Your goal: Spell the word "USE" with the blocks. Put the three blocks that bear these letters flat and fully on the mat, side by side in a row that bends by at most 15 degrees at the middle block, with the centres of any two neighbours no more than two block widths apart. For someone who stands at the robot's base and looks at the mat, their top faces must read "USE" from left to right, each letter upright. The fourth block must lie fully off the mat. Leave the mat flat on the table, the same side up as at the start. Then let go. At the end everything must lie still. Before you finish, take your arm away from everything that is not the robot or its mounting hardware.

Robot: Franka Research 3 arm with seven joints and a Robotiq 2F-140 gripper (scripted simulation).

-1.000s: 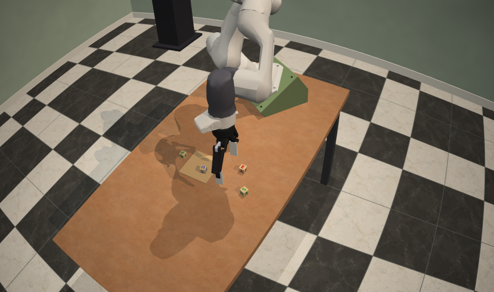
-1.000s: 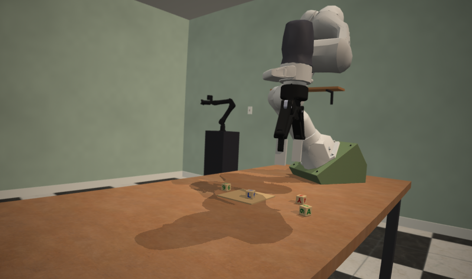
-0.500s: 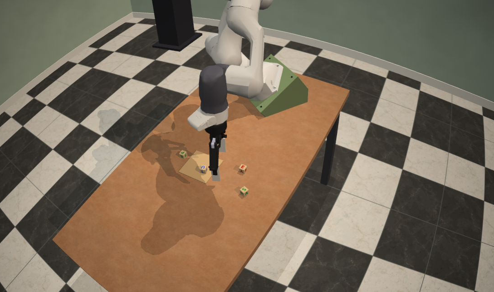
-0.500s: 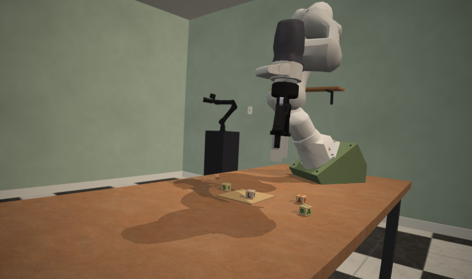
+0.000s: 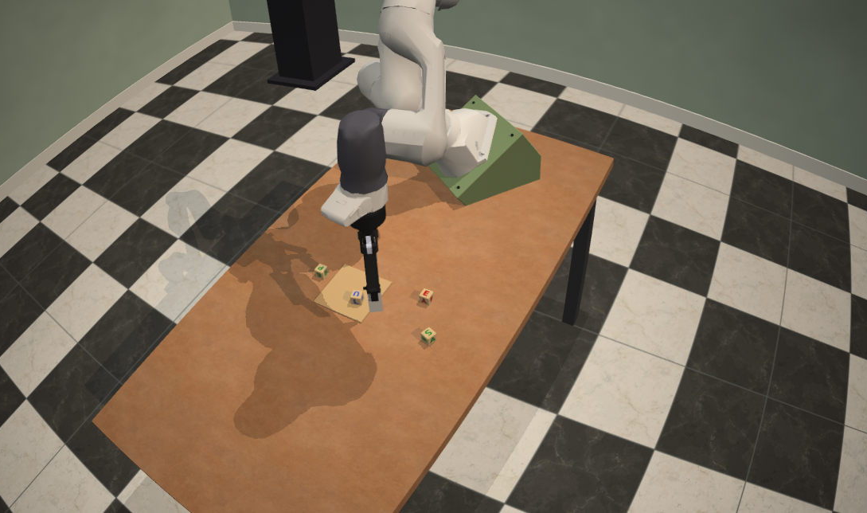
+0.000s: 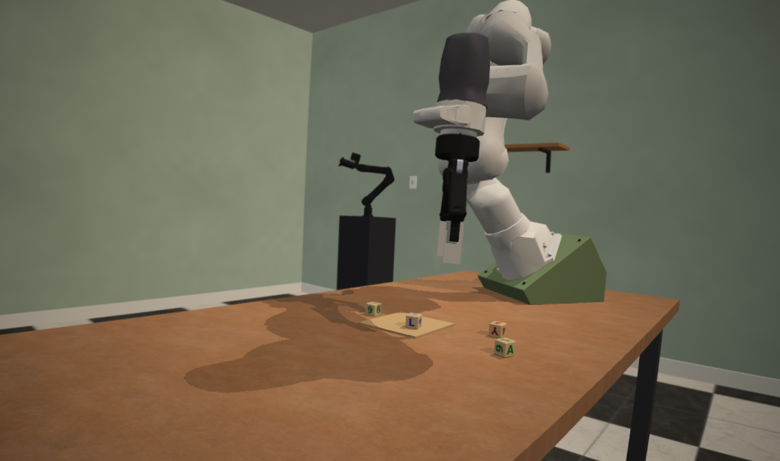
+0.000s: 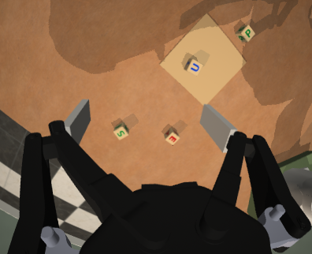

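Now: the U block 5 cm behind my hand, 10 cm to the right of it and 14 cm below it. The rest, counted from my hand: E block 12 cm behind, 5 cm to the left, 15 cm below; mat 6 cm behind, 12 cm to the right, 16 cm below; S block 2 cm behind, 11 cm to the left, 15 cm below.
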